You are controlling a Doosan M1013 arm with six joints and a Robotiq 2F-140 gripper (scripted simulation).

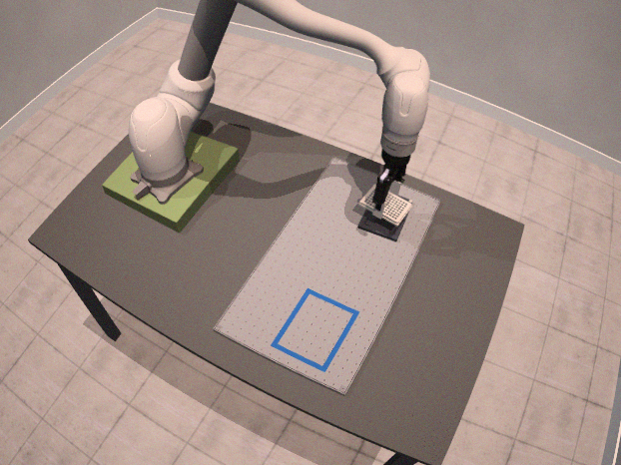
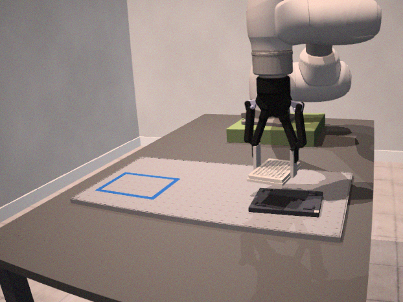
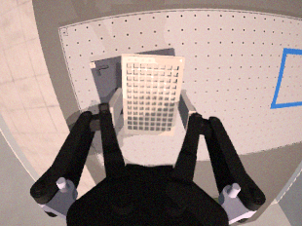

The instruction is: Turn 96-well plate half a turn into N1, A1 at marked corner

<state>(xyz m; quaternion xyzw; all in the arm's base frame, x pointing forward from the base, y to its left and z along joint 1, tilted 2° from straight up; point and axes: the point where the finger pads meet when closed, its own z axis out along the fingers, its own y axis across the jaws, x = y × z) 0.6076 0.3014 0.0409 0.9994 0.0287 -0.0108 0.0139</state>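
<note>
Now: hand 100 mm above the dark plate nest N1 and 30 mm to the right of it. The rest, counted from my hand: pale A1 mark (120 mm to the left, 90 mm below, 30 mm ahead); then white 96-well plate (20 mm below).
</note>
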